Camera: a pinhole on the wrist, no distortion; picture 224 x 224 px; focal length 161.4 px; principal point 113.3 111.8 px. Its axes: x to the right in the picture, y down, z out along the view. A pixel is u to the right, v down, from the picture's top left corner.
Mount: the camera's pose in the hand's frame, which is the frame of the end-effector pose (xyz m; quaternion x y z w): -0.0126 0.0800 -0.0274 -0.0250 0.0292 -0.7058 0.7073
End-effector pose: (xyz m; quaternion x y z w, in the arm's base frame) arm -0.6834 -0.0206 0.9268 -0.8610 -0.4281 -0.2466 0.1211
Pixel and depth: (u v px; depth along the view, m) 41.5 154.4 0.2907
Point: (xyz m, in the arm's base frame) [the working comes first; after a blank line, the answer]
In the camera's frame: -0.1293 0.0767 0.2907

-0.3912 0.0201 0.7542
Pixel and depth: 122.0 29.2 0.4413
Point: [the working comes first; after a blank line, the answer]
In the camera's frame: 0.0238 -0.2258 0.4413

-0.6076 -0.0105 0.4543
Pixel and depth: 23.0 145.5 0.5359
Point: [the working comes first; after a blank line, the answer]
In the camera's frame: -0.2998 0.1119 0.5359

-0.1511 0.0560 0.5768
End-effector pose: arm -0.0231 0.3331 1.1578 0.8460 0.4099 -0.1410 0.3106
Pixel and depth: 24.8 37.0 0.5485
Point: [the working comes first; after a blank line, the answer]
In the camera's frame: -0.3008 -0.2542 0.5485

0.1398 -0.3272 1.0081
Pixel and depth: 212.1 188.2 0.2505
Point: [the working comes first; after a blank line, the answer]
In the camera's frame: 0.1533 0.1186 0.2505

0.0002 0.3079 0.9026
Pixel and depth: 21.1 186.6 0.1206
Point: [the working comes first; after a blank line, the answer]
In the camera's frame: -0.0689 0.0559 0.1206

0.1268 0.2378 1.1246
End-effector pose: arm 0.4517 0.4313 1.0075 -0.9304 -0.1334 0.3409 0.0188
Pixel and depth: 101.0 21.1 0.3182
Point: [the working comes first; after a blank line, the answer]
In the camera's frame: -0.0242 -0.1788 0.3182

0.1596 0.2726 0.8666
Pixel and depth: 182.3 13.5 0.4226
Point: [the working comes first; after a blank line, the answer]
In the camera's frame: 0.1807 -0.2574 0.4226

-0.0096 0.4464 0.8530
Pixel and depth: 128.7 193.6 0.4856
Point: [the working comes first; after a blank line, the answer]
In the camera's frame: 0.0463 0.2461 0.4856

0.3770 0.4470 0.4980
